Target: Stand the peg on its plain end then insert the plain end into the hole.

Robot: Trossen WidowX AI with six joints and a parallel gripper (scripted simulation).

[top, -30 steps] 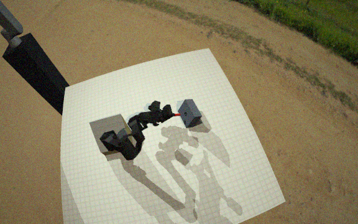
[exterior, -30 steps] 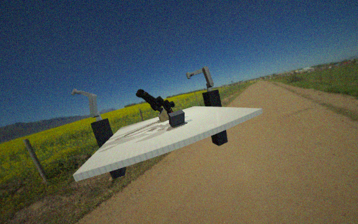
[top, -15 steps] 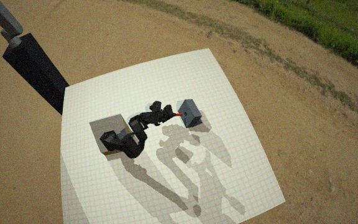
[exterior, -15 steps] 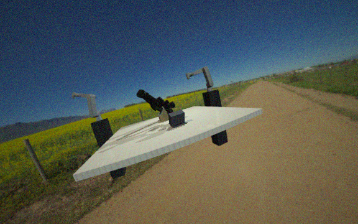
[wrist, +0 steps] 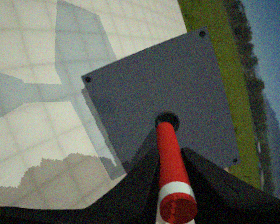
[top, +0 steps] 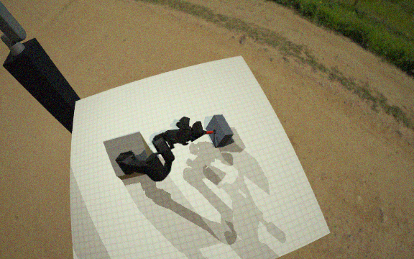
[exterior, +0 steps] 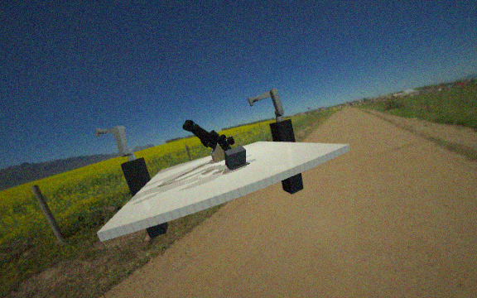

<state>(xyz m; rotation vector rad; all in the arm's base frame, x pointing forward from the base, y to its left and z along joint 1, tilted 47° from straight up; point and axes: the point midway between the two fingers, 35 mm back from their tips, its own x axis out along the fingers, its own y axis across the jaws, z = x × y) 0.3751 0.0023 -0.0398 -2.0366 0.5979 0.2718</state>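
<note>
Now: gripper tip 10 mm past the red peg and 10 mm below it. From my gripper tip the other things lie so: sloped panel block (70 mm ahead, 10 mm to the left, 40 mm below).
</note>
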